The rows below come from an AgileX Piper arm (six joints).
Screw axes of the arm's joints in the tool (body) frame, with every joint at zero. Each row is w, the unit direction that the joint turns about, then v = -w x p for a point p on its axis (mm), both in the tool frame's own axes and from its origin. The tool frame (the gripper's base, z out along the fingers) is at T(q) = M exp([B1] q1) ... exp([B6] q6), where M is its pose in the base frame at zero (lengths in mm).
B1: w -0.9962 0 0.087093 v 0 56.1 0
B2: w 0 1 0 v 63.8 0 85
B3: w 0 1 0 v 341.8 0 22
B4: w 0 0 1 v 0 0 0
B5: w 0 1 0 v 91 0 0
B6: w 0 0 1 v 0 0 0
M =
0.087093 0 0.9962 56.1
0 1 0 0
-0.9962 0 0.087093 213.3
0 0 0 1
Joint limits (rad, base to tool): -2.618..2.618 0..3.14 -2.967..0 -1.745..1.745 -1.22..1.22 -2.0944..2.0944
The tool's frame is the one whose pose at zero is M.
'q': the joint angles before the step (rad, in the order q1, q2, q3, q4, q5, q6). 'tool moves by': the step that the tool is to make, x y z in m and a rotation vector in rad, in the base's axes. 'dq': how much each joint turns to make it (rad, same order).
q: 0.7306, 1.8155, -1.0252, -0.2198, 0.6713, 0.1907
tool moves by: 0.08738, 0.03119, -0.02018, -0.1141, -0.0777, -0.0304
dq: -0.0565, 0.3063, -0.4089, -0.1536, 0.1300, 0.0382
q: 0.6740, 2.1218, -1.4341, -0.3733, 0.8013, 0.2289
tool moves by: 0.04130, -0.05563, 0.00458, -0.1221, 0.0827, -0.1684
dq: -0.1529, 0.0532, -0.1189, -0.0096, 0.2040, -0.0448
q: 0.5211, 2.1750, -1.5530, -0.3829, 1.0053, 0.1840
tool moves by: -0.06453, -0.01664, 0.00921, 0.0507, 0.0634, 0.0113
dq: 0.0309, -0.2112, 0.3215, 0.0718, -0.0857, 0.0041
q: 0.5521, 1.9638, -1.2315, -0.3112, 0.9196, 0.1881
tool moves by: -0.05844, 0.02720, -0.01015, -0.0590, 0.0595, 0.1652
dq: 0.1685, -0.0587, 0.1480, -0.0162, -0.0029, 0.0147
